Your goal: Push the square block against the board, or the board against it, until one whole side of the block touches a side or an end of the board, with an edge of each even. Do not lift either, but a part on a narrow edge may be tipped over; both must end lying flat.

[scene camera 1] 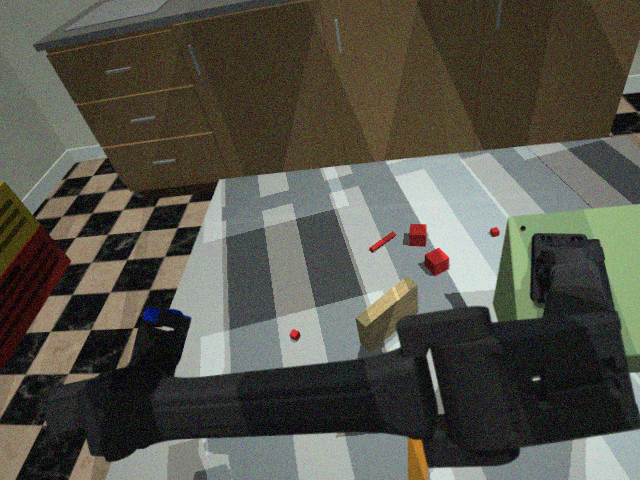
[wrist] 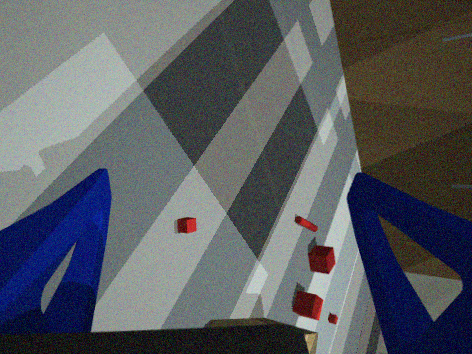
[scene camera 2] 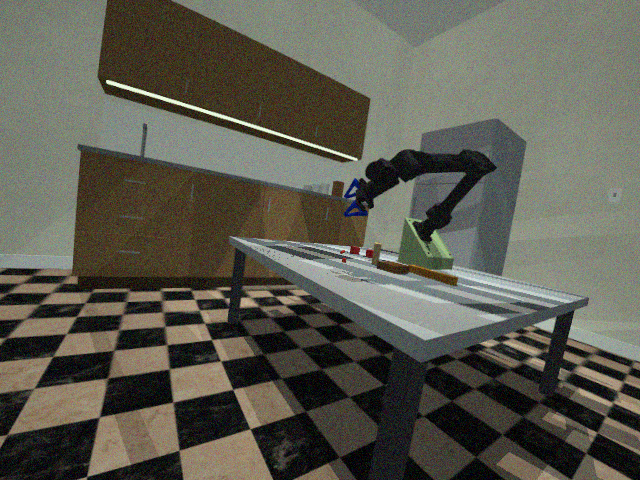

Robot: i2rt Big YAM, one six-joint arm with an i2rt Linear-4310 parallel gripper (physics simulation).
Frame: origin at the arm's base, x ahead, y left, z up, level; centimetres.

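Seen in the pictures: gripper, fingertip midpoint: (scene camera 1: 169, 337) (wrist: 236, 183) (scene camera 2: 344, 206); arm's base, link origin: (scene camera 2: 421, 232).
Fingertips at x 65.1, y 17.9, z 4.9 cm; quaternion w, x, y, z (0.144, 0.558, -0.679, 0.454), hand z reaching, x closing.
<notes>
Pixels of each thing's top centre, then the offset from my fingertips to it. "pt": a spot on its surface instead.
- pale wooden piece, top centre: (wrist: 296, 347) (scene camera 1: 386, 300) (scene camera 2: 378, 243) dy -17.7, dx -35.1, dz -13.5 cm
- brown wooden piece, top centre: (scene camera 2: 393, 263) dy -0.6, dx -29.9, dz -20.1 cm
- long orange-brown board, surface spot: (scene camera 2: 433, 274) pt dy +13.1, dx -38.6, dz -21.1 cm
- long board, surface spot: (scene camera 1: 417, 458) pt dy +10.0, dx -40.1, dz -20.1 cm
- red rod, top centre: (wrist: 310, 224) (scene camera 1: 382, 239) dy -43.4, dx -33.1, dz -21.8 cm
A pale wooden piece (scene camera 1: 387, 313) (scene camera 2: 376, 253) (wrist: 240, 322) stands on a narrow edge; the gripper body covers most of it in the wrist view. In scene camera 2, a brown wooden piece (scene camera 2: 392, 266) lies low beside it, and a long orange-brown board (scene camera 2: 433, 274) lies flat to its right. In scene camera 1 the arm hides the brown piece and most of the long board (scene camera 1: 417, 458). I cannot tell for certain which shorter piece is the square block, nor whether any parts touch. My gripper (scene camera 2: 346, 205) (wrist: 236, 183) is open and empty, high above the table and apart from the wood.
Two red cubes (scene camera 1: 417, 235) (scene camera 1: 436, 261), a red rod (scene camera 1: 382, 241) and small red cubes (scene camera 1: 294, 334) (scene camera 1: 494, 231) lie on the table beyond and left of the pale piece. The green arm mount (scene camera 1: 555, 219) (scene camera 2: 413, 248) stands at the right. Wooden cabinets stand behind the table.
</notes>
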